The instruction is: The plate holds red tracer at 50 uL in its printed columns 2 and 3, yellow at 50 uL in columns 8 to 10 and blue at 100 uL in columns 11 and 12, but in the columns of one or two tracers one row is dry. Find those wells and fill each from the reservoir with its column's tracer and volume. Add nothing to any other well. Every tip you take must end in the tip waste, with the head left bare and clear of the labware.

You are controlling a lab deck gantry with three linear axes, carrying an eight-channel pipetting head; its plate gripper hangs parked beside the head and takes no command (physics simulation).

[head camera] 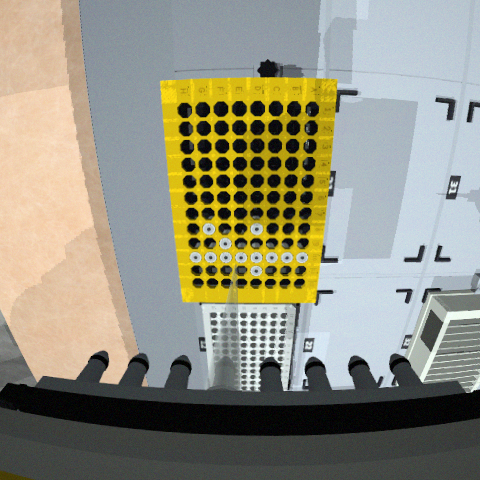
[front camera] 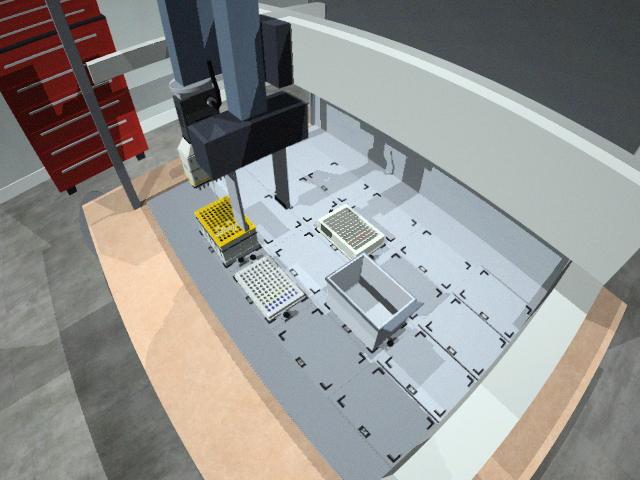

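Observation:
The pipetting head (front camera: 190, 162) hangs above the far end of the yellow tip rack (front camera: 242, 251) (head camera: 172, 150). In the head view, one translucent tip (head camera: 228, 360) hangs from its fourth channel from the left; the other seven nozzles look bare. The rack holds a full row 10 and several scattered tips. The white plate (front camera: 269, 314) (head camera: 206, 320) shows blue wells at its near end; red, yellow and dry wells cannot be told. The cream reservoir (front camera: 338, 244) (head camera: 460, 314) stands to the right. The grey tip waste (front camera: 351, 312) is open-topped. The parked plate gripper (front camera: 264, 215) is open, its fingers apart and empty.
One gripper finger (front camera: 237, 201) hangs in front of the rack in the front view. Dark knobs (front camera: 286, 314) (head camera: 268, 69) stand beside the labware. A pale beam (front camera: 439, 103) crosses the back, and a grey post (front camera: 95, 105) stands at the left.

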